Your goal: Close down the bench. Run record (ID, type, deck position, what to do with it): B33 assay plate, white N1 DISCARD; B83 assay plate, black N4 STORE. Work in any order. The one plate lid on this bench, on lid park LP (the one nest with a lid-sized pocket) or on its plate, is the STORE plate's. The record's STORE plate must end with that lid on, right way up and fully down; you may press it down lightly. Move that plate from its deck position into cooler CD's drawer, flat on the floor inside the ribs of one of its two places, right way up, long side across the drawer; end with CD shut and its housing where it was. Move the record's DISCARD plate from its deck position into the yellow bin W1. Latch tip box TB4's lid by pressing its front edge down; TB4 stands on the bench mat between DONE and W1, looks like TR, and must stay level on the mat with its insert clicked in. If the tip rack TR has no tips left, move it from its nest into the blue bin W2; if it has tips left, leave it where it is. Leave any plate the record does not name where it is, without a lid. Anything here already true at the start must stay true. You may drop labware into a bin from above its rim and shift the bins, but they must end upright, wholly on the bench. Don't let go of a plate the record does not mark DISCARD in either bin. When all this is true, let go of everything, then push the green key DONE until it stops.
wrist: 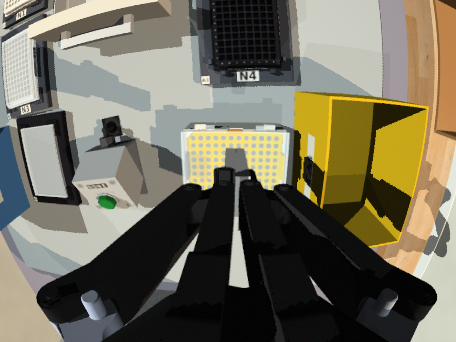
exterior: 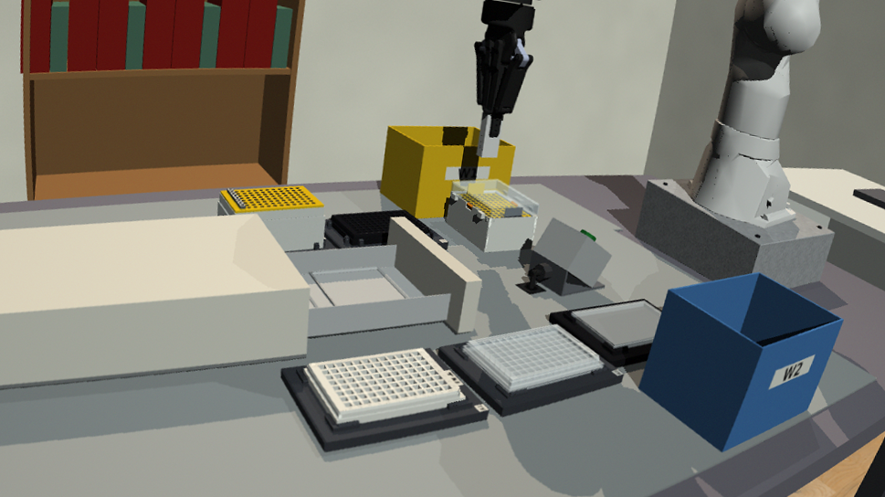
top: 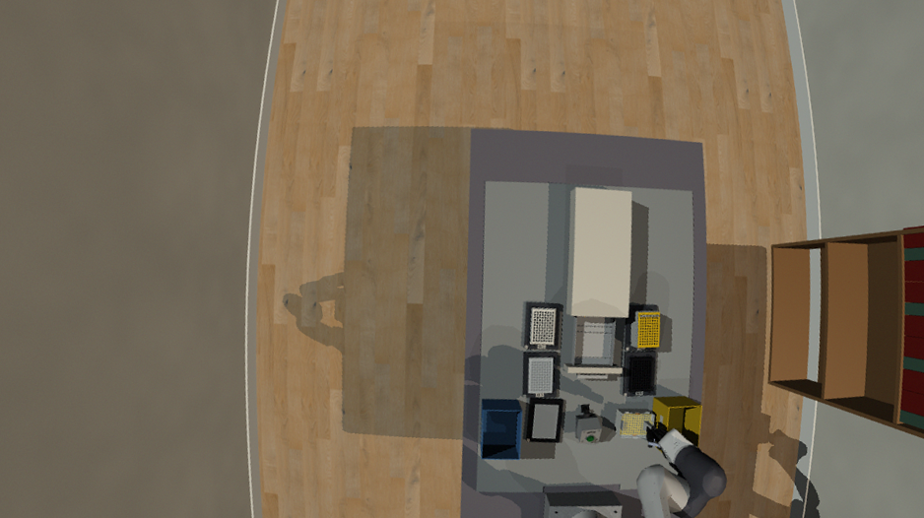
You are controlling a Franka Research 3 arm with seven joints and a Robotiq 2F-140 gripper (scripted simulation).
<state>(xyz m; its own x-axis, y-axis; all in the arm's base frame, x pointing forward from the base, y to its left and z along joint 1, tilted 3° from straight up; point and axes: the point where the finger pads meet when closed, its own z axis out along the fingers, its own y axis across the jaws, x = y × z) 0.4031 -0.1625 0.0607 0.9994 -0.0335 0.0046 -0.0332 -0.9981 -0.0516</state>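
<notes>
Right now the TB4's clear lid is 10 cm below my hand and 3 cm behind it. The rest, counted from my hand: yellow bin W1: 15 cm to the right, 12 cm below, 3 cm behind; yellow insert: 11 cm below, 3 cm behind; tip box TB4: 12 cm below, 3 cm behind.
</notes>
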